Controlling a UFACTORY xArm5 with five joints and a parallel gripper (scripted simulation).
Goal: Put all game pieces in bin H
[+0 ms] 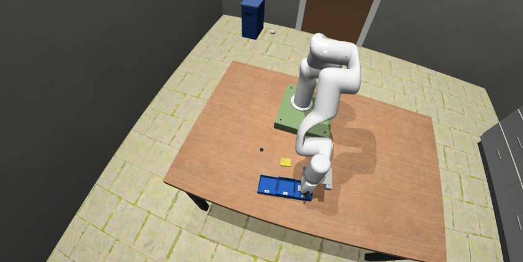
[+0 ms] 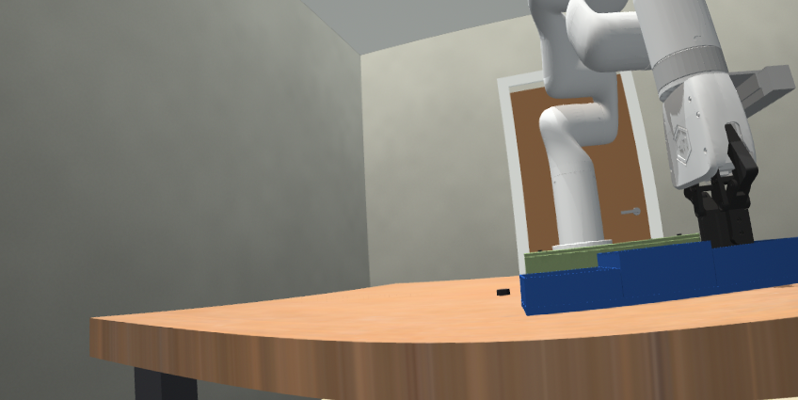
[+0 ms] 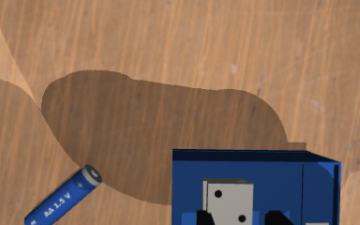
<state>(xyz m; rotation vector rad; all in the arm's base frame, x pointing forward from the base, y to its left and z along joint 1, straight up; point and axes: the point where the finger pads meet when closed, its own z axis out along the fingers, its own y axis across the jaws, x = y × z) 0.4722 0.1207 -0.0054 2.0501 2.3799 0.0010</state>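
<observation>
The pale piece is 3 cm below my hand. The rest, counted from my hand: yellow piece (12 cm to the right, 11 cm behind, 5 cm below); then three joined blue bins (8 cm to the right, 3 cm below, 2 cm ahead); then blue piece (10 cm behind, 4 cm below).
</observation>
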